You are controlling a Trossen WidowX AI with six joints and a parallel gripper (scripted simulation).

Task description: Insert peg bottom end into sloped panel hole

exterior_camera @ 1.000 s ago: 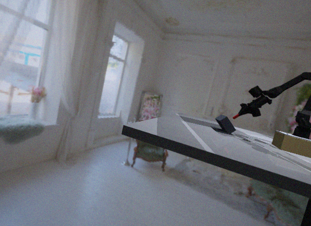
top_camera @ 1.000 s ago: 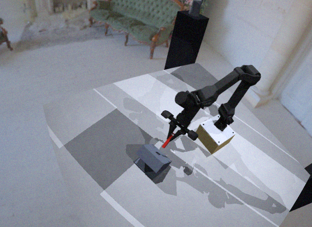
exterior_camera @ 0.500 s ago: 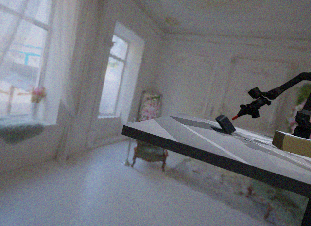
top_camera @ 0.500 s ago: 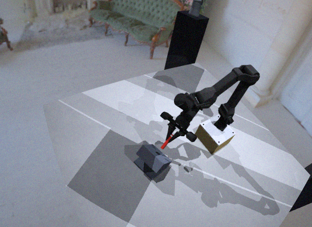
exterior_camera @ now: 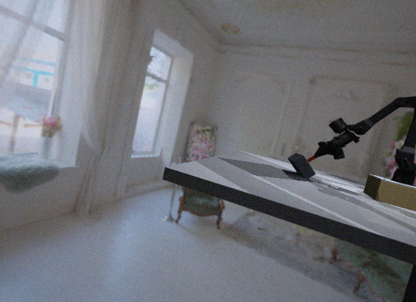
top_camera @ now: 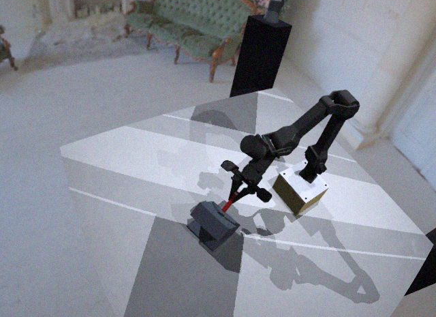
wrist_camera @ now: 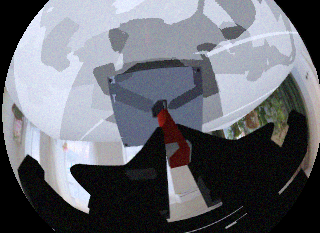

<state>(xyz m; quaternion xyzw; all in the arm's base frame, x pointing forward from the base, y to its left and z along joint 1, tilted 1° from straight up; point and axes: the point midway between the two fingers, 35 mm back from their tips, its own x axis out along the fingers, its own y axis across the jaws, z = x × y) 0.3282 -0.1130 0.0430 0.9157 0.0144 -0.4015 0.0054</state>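
The panel lies 60 mm below my gripper tip and 50 mm ahead of it. The rest, counted from my gripper tip: red peg: 10 mm behind, 10 mm above.
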